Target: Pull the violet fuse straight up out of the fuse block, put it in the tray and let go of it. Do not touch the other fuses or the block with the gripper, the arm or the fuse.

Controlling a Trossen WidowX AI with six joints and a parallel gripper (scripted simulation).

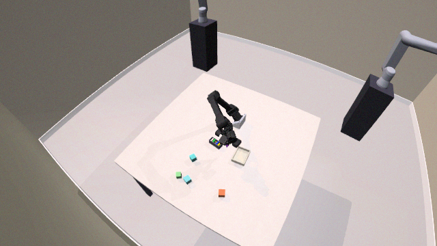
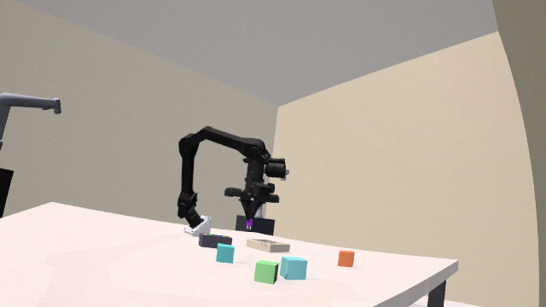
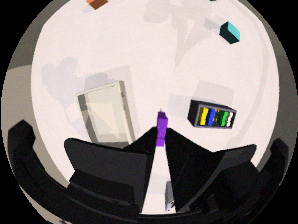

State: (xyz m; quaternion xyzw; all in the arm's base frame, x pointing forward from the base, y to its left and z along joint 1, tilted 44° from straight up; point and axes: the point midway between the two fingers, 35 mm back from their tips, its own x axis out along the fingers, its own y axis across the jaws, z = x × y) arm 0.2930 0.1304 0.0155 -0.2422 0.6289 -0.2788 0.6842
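My gripper tip is now 100 mm to the right of the beige tray, 100 mm above it and 20 mm past it. The rest, counted from my gripper tip: blue fuse 100 mm to the right, 80 mm below, 10 mm behind; then yellow fuse 80 mm to the right, 80 mm below, 10 mm behind; then violet fuse 10 mm below.
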